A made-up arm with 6 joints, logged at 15 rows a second.
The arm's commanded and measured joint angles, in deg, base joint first. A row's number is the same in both.
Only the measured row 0 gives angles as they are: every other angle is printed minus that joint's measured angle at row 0.
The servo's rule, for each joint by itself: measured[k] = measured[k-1] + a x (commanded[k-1-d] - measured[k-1]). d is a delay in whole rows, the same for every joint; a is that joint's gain. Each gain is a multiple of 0.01, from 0.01 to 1. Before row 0 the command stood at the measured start. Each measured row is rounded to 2 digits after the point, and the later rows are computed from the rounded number. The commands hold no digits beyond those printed.
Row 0, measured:
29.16, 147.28, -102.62, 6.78, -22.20, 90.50
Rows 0 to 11, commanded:
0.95, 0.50, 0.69, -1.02, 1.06, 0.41
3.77, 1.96, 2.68, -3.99, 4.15, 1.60
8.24, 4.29, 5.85, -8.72, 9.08, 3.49
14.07, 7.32, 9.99, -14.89, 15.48, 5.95
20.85, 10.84, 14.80, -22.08, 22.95, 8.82
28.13, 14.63, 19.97, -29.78, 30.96, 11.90
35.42, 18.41, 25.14, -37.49, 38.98, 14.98
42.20, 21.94, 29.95, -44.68, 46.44, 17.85
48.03, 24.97, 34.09, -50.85, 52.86, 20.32
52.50, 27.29, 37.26, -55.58, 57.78, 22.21
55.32, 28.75, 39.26, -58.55, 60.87, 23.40
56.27, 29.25, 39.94, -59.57, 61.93, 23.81
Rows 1 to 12, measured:
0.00, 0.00, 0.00, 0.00, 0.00, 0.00
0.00, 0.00, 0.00, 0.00, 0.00, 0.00
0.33, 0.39, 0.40, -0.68, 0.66, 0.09
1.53, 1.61, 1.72, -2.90, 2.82, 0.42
3.88, 3.70, 4.12, -6.80, 6.70, 1.10
7.45, 6.52, 7.52, -12.22, 12.14, 2.17
12.14, 9.89, 11.74, -18.83, 18.84, 3.63
17.74, 13.59, 16.51, -26.17, 26.35, 5.45
23.93, 17.35, 21.52, -33.75, 34.18, 7.55
30.32, 20.93, 26.41, -41.07, 41.78, 9.82
36.52, 24.08, 30.86, -47.62, 48.65, 12.13
42.11, 26.58, 34.57, -52.95, 54.31, 14.35
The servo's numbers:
d 2
a 0.35 0.78 0.58 0.67 0.62 0.22

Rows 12 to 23, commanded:
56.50, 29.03, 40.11, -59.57, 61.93, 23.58
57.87, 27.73, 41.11, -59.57, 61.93, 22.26
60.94, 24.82, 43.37, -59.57, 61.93, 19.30
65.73, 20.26, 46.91, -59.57, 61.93, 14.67
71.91, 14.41, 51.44, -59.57, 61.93, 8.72
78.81, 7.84, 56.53, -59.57, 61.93, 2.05
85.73, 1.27, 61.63, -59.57, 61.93, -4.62
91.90, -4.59, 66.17, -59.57, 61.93, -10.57
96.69, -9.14, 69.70, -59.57, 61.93, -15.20
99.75, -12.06, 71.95, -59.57, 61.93, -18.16
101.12, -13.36, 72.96, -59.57, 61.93, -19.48
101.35, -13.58, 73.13, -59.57, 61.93, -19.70
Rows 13 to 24, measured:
46.73, 28.27, 37.29, -56.70, 58.38, 16.34
50.07, 29.03, 38.83, -58.62, 60.58, 17.98
52.32, 29.03, 39.57, -59.26, 61.42, 19.21
54.26, 28.02, 40.46, -59.47, 61.74, 19.88
56.60, 25.52, 42.15, -59.54, 61.86, 19.75
59.80, 21.42, 44.91, -59.56, 61.90, 18.63
64.04, 15.95, 48.70, -59.57, 61.92, 16.45
69.21, 9.62, 53.24, -59.57, 61.93, 13.28
74.99, 3.11, 58.11, -59.57, 61.93, 9.34
80.91, -2.90, 62.78, -59.57, 61.93, 4.96
86.43, -7.77, 66.79, -59.57, 61.93, 0.52
91.09, -11.12, 69.78, -59.57, 61.93, -3.59

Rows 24 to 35, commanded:
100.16, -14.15, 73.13, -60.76, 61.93, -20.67
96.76, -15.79, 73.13, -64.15, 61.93, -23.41
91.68, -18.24, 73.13, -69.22, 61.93, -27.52
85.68, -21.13, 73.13, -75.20, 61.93, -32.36
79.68, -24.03, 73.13, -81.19, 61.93, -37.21
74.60, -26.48, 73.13, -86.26, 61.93, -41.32
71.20, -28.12, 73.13, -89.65, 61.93, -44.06
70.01, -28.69, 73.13, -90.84, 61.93, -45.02
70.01, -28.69, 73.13, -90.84, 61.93, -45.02
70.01, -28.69, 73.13, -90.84, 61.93, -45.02
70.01, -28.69, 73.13, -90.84, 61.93, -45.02
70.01, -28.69, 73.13, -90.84, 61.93, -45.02
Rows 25 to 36, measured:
94.60, -12.87, 71.62, -59.57, 61.93, -7.09
96.96, -13.42, 72.50, -59.57, 61.93, -9.86
98.08, -13.99, 72.87, -60.37, 61.93, -12.24
97.62, -15.39, 73.02, -62.90, 61.93, -14.70
95.54, -17.61, 73.08, -67.13, 61.93, -17.52
92.09, -20.36, 73.11, -72.54, 61.93, -20.78
87.75, -23.22, 73.12, -78.34, 61.93, -24.39
83.15, -25.76, 73.13, -83.65, 61.93, -28.11
78.97, -27.60, 73.13, -87.67, 61.93, -31.62
75.83, -28.45, 73.13, -89.79, 61.93, -34.57
73.79, -28.64, 73.13, -90.49, 61.93, -36.87
72.47, -28.68, 73.13, -90.72, 61.93, -38.66

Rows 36 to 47, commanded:
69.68, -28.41, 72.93, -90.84, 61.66, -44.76
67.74, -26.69, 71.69, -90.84, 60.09, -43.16
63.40, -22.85, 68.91, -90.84, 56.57, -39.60
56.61, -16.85, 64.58, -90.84, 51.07, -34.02
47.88, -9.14, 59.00, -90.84, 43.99, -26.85
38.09, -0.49, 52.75, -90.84, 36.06, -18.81
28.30, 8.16, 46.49, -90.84, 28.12, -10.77
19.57, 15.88, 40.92, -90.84, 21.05, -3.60
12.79, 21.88, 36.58, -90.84, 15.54, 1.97
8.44, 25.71, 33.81, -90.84, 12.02, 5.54
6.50, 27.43, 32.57, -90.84, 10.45, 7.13
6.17, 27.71, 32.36, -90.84, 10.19, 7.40
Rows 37 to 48, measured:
71.61, -28.69, 73.13, -90.80, 61.93, -40.06
71.05, -28.69, 73.13, -90.83, 61.93, -41.15
70.57, -28.47, 73.01, -90.84, 61.76, -41.94
69.58, -27.08, 72.24, -90.84, 60.72, -42.21
67.42, -23.78, 70.31, -90.84, 58.15, -41.64
63.64, -18.37, 66.99, -90.84, 53.76, -39.96
58.12, -11.17, 62.36, -90.84, 47.70, -37.08
51.11, -2.84, 56.79, -90.84, 40.48, -33.06
43.13, 5.74, 50.82, -90.84, 32.82, -28.16
34.88, 13.65, 45.08, -90.84, 25.52, -22.76
27.15, 20.07, 40.15, -90.84, 19.33, -17.32
20.60, 24.47, 36.47, -90.84, 14.80, -12.29

